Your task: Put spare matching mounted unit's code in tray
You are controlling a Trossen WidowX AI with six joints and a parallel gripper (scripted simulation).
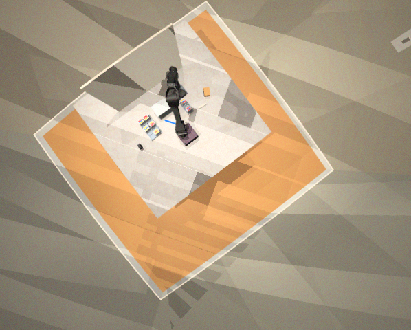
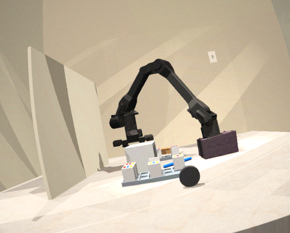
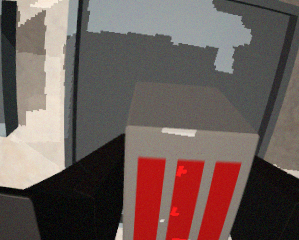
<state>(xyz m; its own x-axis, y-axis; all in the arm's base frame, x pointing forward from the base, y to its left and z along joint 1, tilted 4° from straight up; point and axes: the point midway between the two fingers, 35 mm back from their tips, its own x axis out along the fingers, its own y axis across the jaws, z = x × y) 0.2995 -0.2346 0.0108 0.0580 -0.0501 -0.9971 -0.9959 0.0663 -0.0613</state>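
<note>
Now: the tray 2 cm below my gripper tip. Also, from my gripper tip: tall pale panel 22 cm ahead, 20 cm above, 15 cm to the left; grey rack 40 cm to the left, 4 cm behind, 2 cm below; mounted unit 20 cm to the left, 3 cm above, 2 cm behind.
</note>
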